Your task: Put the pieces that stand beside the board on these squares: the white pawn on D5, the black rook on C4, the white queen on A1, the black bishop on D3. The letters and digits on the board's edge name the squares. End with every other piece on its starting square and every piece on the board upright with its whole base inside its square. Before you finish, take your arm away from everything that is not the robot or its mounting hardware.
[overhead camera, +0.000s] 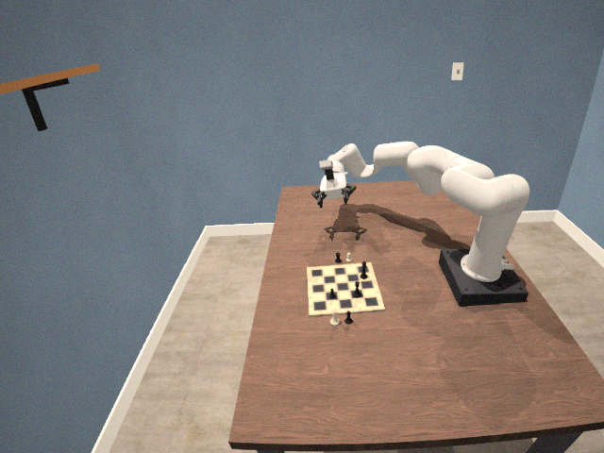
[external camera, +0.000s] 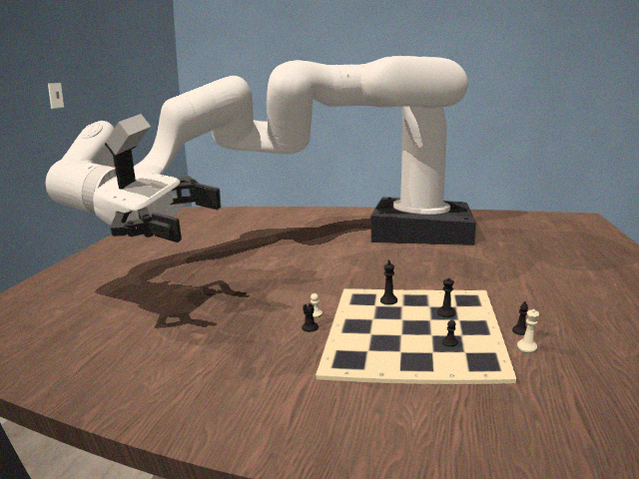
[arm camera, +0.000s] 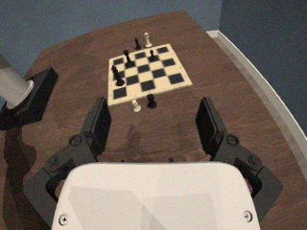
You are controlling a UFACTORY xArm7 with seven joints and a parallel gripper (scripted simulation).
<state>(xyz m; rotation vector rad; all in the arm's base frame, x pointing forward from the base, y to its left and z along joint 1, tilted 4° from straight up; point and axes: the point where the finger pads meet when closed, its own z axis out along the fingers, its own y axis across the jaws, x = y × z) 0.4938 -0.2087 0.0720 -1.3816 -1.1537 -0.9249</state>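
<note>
Right now the white pawn is 70 mm behind my hand, 130 mm to the left of it and 150 mm below it. Also, from my hand: white queen (50 mm behind, 420 mm to the left, 130 mm below); black pawn (30 mm behind, 320 mm to the left, 140 mm below); chessboard (60 mm behind, 280 mm to the left, 160 mm below).
</note>
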